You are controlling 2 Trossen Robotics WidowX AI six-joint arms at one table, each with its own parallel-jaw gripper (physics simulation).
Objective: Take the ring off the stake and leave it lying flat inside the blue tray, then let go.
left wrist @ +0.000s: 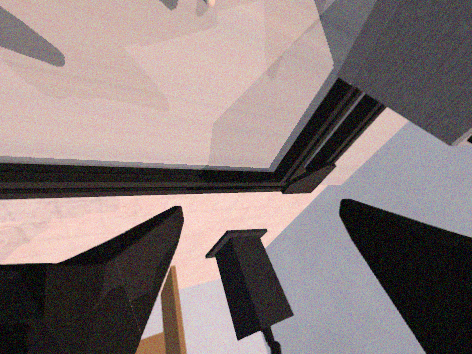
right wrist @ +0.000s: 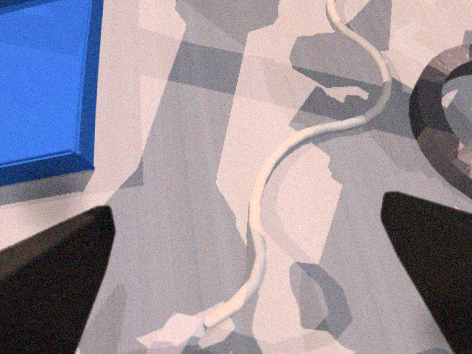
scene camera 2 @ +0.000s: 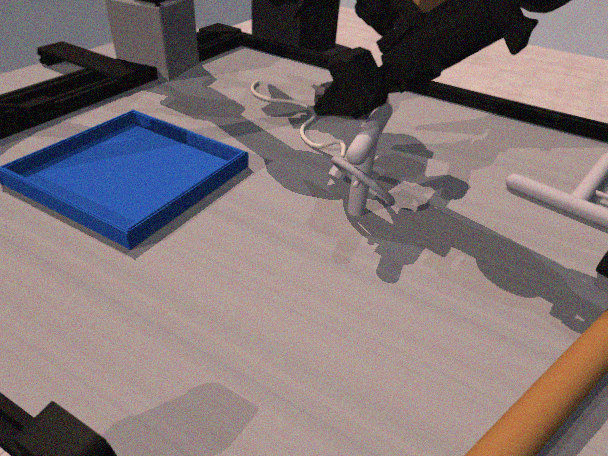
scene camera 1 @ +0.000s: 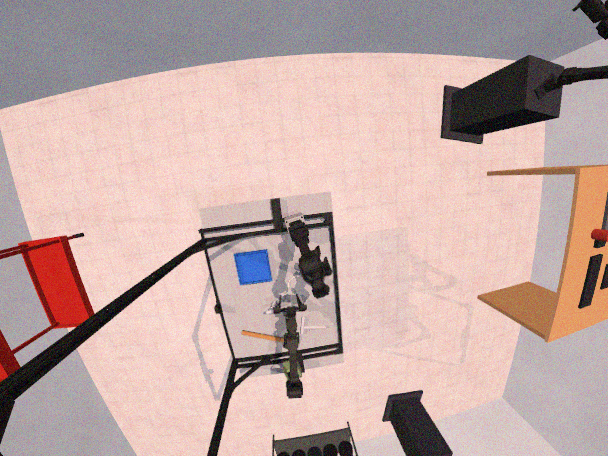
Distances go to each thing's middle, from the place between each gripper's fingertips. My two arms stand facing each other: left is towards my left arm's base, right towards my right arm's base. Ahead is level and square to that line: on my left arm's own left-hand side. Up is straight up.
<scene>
My left hand is 170 mm to the left of the white cord [right wrist: 233, 306], 130 mm past it and 90 mm above it. The rest, counted from my left hand: hammer [scene camera 2: 537, 415] 630 mm to the right, 300 mm behind, 80 mm below; then pale cylinder [scene camera 2: 577, 203] 530 mm to the right, 100 mm below, 10 mm behind; then blue tray [scene camera 2: 126, 178] 380 mm behind, 130 mm to the right, 100 mm below.
The white cord lies 40 mm ahead of my right hand, 100 mm to the left of it and 60 mm below it. Round my right hand: hammer (130 mm behind, 360 mm to the right, 50 mm below); then pale cylinder (160 mm ahead, 260 mm to the right, 70 mm below); then blue tray (210 mm behind, 140 mm to the left, 60 mm below).
</scene>
